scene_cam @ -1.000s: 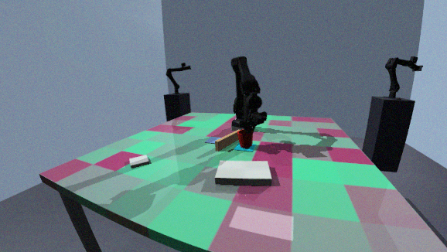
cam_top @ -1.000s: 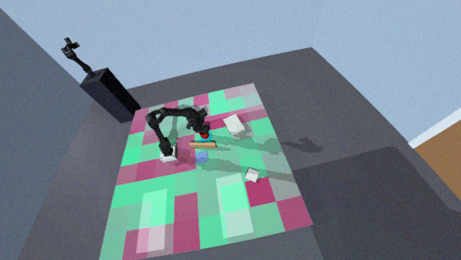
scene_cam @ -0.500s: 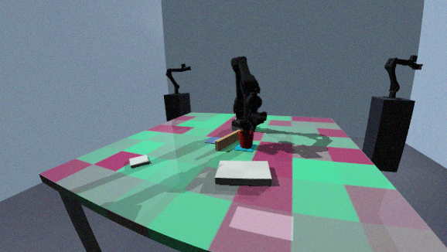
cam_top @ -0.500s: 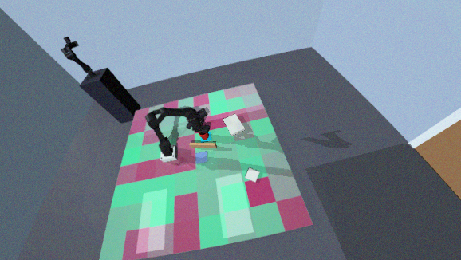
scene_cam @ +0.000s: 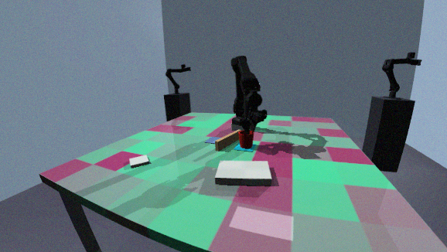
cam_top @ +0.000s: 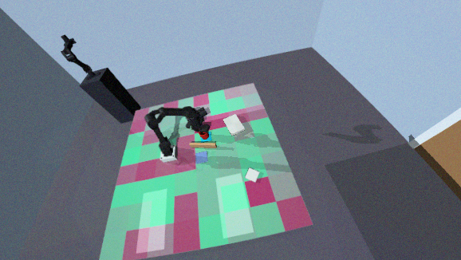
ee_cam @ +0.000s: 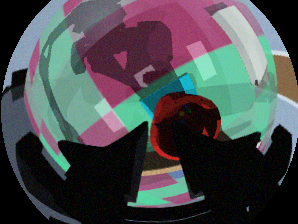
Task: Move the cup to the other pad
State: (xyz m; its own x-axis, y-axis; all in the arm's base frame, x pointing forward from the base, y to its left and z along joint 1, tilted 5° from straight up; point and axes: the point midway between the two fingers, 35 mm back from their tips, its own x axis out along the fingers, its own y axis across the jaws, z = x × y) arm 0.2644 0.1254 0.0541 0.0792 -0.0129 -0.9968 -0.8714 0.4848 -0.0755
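Now: gripper tip 20 mm short of the red cup, 20 mm to the left of it and 10 mm above it. From my gripper tip the other things lie so: wooden bar: 110 mm to the right, 40 mm below; then dark blue pad: 20 mm behind, 200 mm to the right, 60 mm below.
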